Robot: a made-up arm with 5 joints.
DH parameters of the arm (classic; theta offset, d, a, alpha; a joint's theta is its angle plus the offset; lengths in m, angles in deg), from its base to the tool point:
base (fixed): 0 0.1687 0 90
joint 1: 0 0.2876 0.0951 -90
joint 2: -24.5 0 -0.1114 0
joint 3: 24.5 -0.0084 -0.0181 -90
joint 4: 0 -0.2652 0.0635 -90
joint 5: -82.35 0 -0.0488 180
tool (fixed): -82.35 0.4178 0 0
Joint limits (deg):
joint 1: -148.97..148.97
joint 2: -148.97..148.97
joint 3: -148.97..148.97
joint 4: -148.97..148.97
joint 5: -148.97..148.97
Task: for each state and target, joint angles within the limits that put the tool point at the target. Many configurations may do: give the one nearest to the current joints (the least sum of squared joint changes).
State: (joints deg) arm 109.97 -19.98 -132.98 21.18 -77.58
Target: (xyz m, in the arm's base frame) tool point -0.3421 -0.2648 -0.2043
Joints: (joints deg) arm 92.11 -0.76 -122.28 17.94 -75.36
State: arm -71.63 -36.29 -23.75 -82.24 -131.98
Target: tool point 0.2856 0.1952 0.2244
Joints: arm -97.85 -61.52 -36.91 -62.30 -137.25
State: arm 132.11 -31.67 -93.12 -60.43 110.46
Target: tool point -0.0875 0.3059 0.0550
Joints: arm 148.97 -45.53 -73.43 -70.92 74.02
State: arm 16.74 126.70 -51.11 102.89 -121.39
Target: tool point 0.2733 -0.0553 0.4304
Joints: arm 35.47 92.06 -16.64 68.87 -148.97
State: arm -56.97 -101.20 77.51 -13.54 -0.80
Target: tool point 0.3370 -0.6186 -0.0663
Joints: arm -80.51 -114.12 87.69 35.77 -7.31
